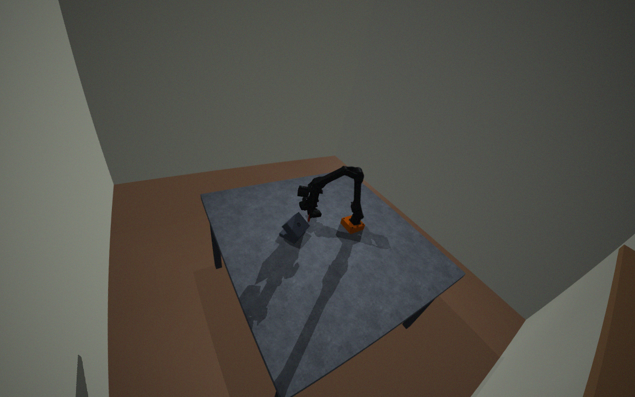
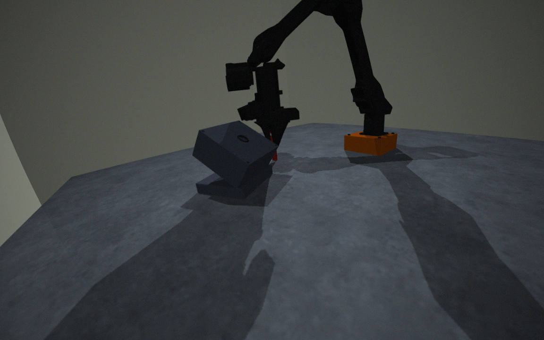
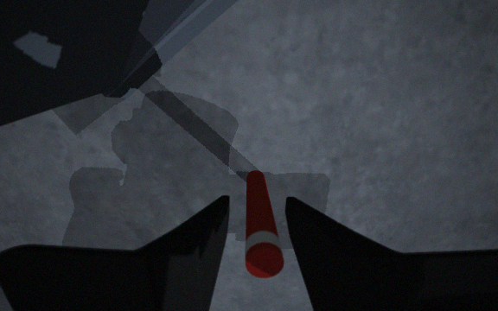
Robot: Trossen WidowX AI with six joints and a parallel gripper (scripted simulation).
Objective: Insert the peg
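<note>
Now: gripper tip 14 cm short of the dark grey sloped panel, 9 cm to the right of it and 3 cm below it. Also, from my gripper tip: red round peg: 2 cm above.
</note>
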